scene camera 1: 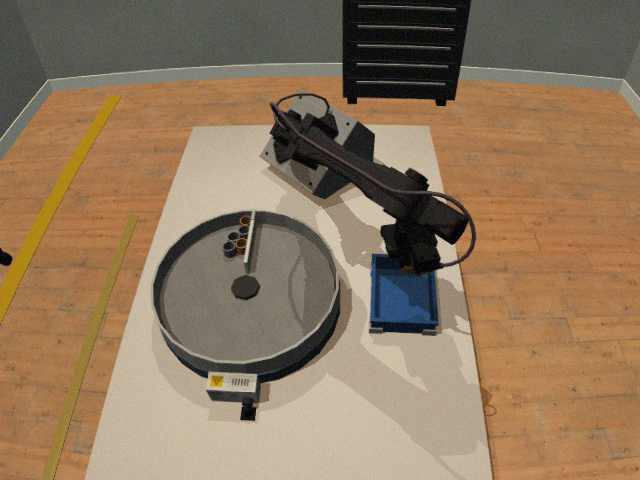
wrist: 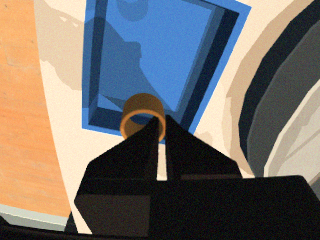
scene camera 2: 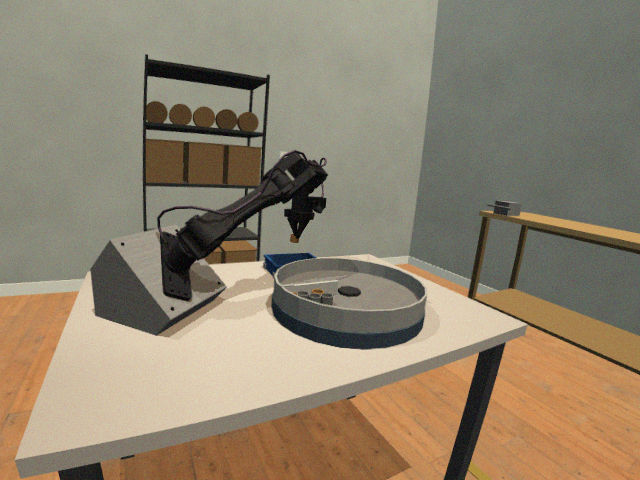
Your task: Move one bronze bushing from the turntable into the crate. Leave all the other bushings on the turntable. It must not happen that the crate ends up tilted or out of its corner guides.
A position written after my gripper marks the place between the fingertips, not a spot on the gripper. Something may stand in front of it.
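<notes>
My gripper [wrist: 162, 122] is in view, as is a bronze bushing [wrist: 142, 102]. A blue crate is seen at [scene camera 1: 399, 299] and at [wrist: 179, 59]; a grey turntable, at [scene camera 1: 290, 287] and [scene camera 2: 356, 290].
</notes>
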